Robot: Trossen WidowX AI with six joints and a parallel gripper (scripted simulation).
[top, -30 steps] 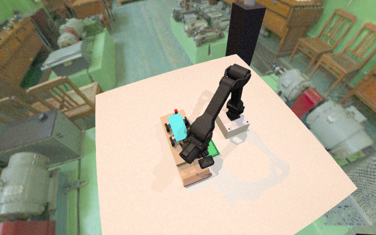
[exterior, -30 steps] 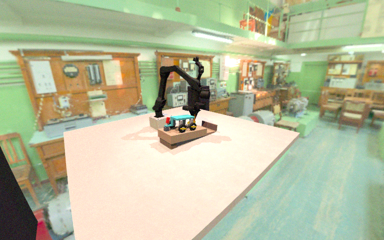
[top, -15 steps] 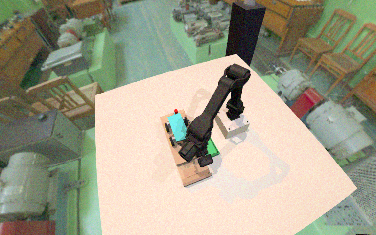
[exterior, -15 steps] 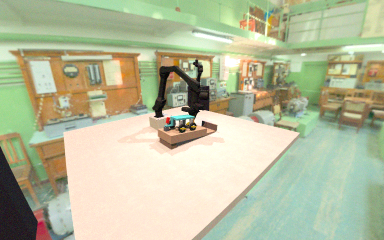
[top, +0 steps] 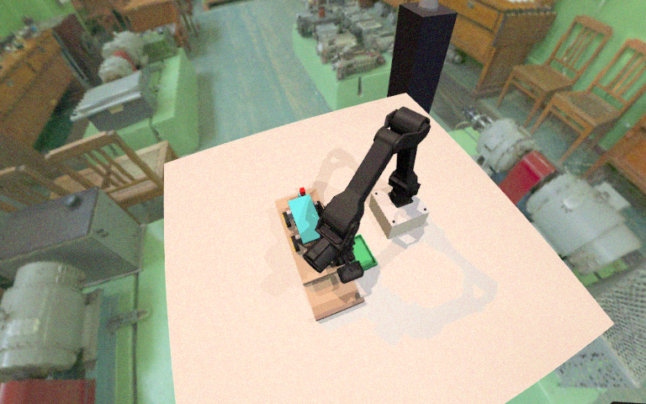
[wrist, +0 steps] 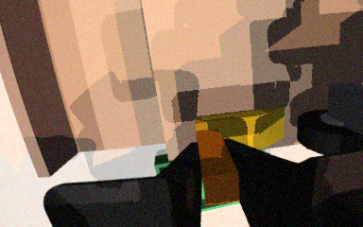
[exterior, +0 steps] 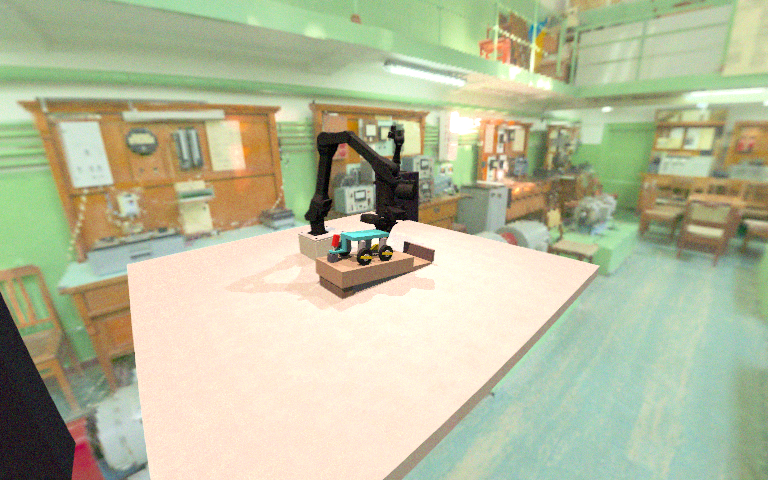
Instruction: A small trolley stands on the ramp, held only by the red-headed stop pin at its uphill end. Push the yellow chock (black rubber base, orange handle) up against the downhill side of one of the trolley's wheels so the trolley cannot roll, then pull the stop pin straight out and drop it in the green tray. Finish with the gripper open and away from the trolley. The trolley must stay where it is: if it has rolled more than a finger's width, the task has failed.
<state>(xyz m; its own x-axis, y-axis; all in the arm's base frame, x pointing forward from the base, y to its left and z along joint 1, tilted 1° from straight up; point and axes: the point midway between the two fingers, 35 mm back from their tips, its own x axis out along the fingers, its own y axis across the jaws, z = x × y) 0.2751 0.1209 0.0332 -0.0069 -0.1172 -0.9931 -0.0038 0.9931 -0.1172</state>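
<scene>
Right now my gripper tip is 30 mm short of the stop pin, 230 mm to the left of it and 40 mm below it. From my gripper tip the other things lie so: green tray: 80 mm behind, 20 mm to the right, 100 mm below; then yellow chock: 20 mm to the right; then brown ramp: 50 mm ahead, 120 mm to the right, 40 mm below.
</scene>
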